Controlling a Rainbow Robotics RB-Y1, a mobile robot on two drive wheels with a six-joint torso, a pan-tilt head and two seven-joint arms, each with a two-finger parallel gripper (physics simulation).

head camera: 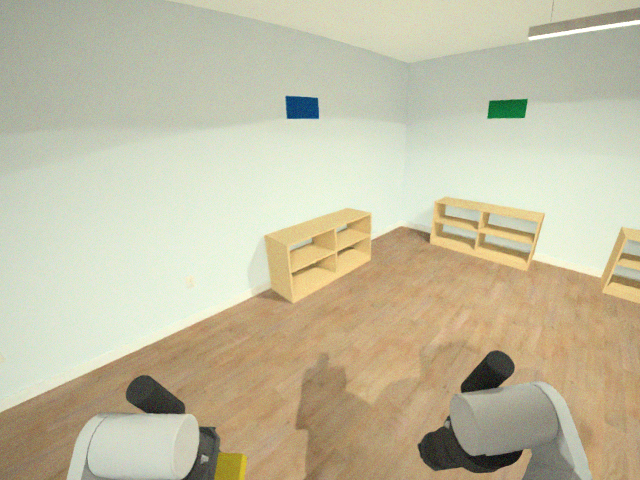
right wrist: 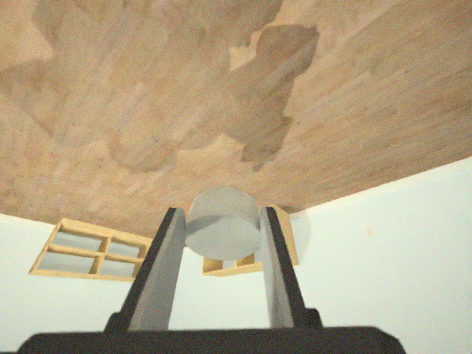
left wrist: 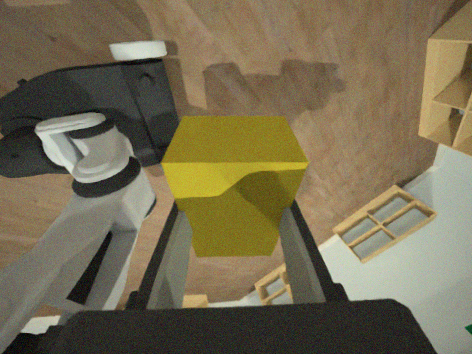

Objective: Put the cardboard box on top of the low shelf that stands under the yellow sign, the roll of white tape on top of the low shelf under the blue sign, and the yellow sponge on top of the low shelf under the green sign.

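Frame: origin at the robot's base, x ahead, y left, z up, level; millimetres.
Where they show: left gripper, fingertip midpoint: (head camera: pixel 212 472) (left wrist: pixel 234 202); right gripper, fingertip midpoint: (right wrist: pixel 222 217).
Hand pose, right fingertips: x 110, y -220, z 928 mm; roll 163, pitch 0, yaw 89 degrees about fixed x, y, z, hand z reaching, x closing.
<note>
Each offset is from my right fingertips to the centre of the thing. Level surfaces: height alone.
My left gripper (left wrist: pixel 234 202) is shut on the yellow sponge {3 mm ahead, 432 mm left, 7 mm down} (left wrist: pixel 235 185) (head camera: pixel 230 466), a yellow block. My right gripper (right wrist: pixel 222 217) is shut on the roll of white tape {14 mm ahead, 0 mm left, 0 mm up} (right wrist: pixel 222 225). Both are held above the floor. In the head camera, the blue sign (head camera: pixel 302 107) hangs on the left wall above a low shelf (head camera: pixel 279 266). The green sign (head camera: pixel 507 108) hangs on the far wall above another low shelf {317 mm down} (head camera: pixel 491 208). The cardboard box and the yellow sign do not show in these views.
A third low wooden shelf (head camera: pixel 612 260) is cut off by the right edge of the head camera view. A wall outlet (head camera: pixel 190 281) is on the left wall. The robot's dark wheeled base (left wrist: pixel 115 95) shows in the left wrist view. Wooden floor {927 mm down} (head camera: pixel 392 320) lies between the robot and the shelves.
</note>
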